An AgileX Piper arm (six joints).
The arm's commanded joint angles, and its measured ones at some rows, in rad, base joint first. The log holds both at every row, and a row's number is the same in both.
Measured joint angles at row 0:
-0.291, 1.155, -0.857, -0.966, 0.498, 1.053
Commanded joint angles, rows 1 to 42:
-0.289, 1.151, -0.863, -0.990, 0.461, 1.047
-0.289, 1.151, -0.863, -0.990, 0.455, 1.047
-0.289, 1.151, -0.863, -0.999, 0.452, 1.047
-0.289, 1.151, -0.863, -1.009, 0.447, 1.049
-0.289, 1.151, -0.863, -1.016, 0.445, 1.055
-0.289, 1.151, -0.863, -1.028, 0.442, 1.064
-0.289, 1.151, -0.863, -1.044, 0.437, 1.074
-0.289, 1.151, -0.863, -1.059, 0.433, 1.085
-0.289, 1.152, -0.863, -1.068, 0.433, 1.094
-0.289, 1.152, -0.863, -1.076, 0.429, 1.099
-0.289, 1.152, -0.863, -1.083, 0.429, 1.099
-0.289, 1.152, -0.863, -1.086, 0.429, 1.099
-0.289, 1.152, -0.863, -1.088, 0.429, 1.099
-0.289, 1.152, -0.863, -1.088, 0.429, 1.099
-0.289, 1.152, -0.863, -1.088, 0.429, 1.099
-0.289, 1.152, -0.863, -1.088, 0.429, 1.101
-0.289, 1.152, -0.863, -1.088, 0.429, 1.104
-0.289, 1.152, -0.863, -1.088, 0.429, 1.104
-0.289, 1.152, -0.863, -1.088, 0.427, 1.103
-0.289, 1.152, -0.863, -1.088, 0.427, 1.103
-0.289, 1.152, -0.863, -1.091, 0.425, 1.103
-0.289, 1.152, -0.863, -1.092, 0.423, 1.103
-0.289, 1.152, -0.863, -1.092, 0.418, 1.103
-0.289, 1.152, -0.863, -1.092, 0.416, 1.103
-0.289, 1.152, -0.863, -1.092, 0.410, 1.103
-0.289, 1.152, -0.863, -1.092, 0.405, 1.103
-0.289, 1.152, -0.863, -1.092, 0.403, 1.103
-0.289, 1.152, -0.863, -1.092, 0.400, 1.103
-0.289, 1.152, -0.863, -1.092, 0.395, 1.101
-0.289, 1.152, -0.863, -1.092, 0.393, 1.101
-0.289, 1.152, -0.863, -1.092, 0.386, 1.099
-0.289, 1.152, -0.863, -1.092, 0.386, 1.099
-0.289, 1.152, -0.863, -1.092, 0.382, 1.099
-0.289, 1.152, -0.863, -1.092, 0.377, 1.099
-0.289, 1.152, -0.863, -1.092, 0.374, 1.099
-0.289, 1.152, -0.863, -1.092, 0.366, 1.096
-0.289, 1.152, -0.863, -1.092, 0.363, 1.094
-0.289, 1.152, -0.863, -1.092, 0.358, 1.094
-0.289, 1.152, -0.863, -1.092, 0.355, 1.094
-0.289, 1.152, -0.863, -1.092, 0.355, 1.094
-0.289, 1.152, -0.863, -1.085, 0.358, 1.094
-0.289, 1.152, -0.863, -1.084, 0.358, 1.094
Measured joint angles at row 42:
-0.291, 1.155, -0.857, -1.080, 0.370, 1.099
